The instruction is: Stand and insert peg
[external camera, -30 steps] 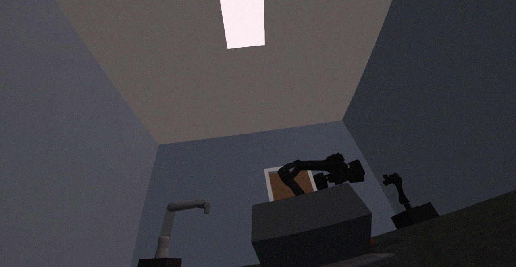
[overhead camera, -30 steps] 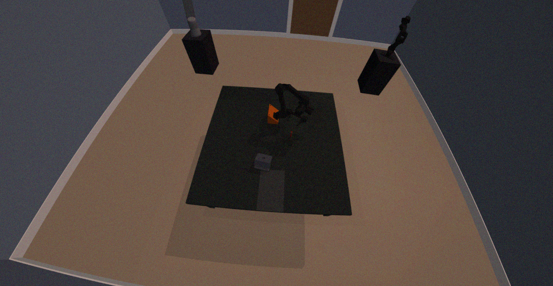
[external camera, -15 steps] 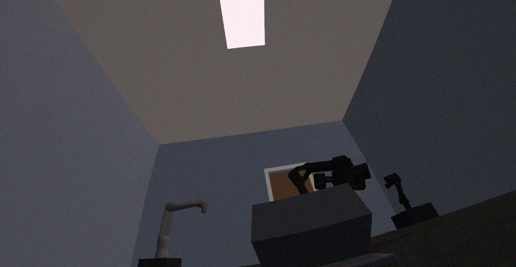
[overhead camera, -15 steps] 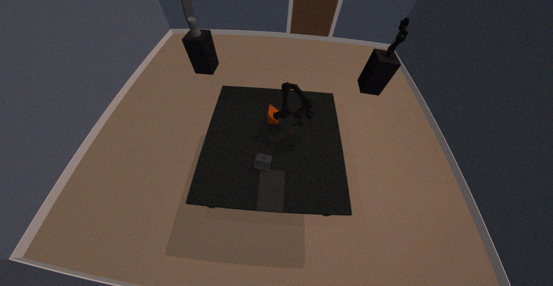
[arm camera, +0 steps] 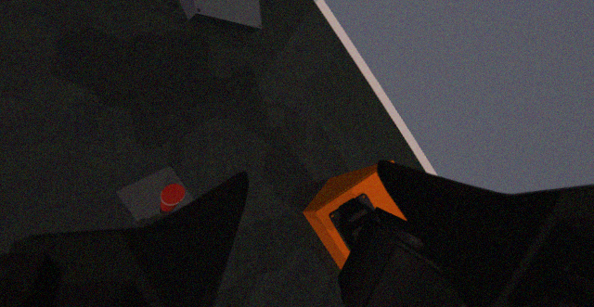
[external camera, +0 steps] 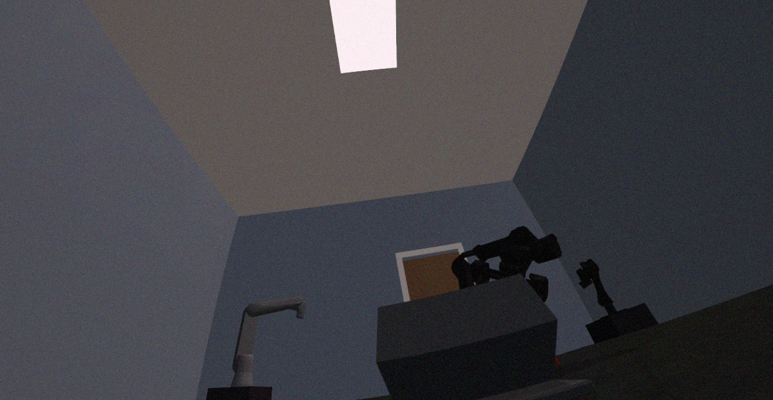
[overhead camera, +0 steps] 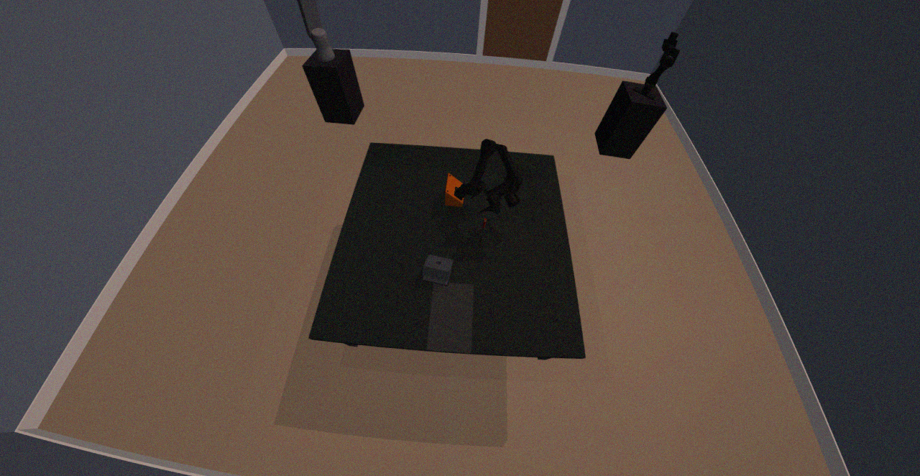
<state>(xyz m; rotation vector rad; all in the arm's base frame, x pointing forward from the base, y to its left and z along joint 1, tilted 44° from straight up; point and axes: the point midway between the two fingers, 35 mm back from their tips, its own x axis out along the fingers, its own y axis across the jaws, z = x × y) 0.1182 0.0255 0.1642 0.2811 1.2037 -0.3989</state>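
Right now the red peg is 90 mm below my gripper tip, 60 mm to the left of it and 40 mm ahead of it. Also, from my gripper tip: grey sloped panel 330 mm ahead, 150 mm to the right, 110 mm below.
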